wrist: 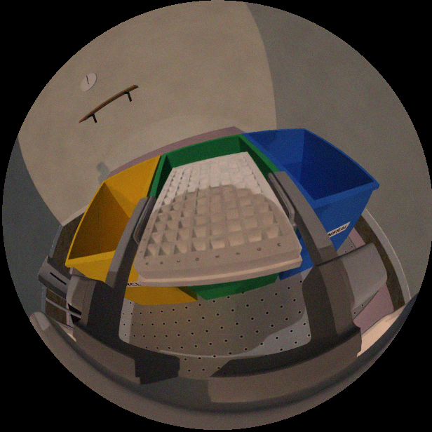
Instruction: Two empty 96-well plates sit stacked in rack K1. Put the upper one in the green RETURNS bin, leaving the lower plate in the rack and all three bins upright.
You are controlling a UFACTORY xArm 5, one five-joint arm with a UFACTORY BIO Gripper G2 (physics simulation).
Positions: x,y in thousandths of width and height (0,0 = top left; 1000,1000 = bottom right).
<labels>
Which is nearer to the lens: the white 96-well plate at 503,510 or the blue bin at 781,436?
The white 96-well plate.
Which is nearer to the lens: the white 96-well plate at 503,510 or the yellow bin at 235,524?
The white 96-well plate.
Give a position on a green bin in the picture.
536,334
</labels>
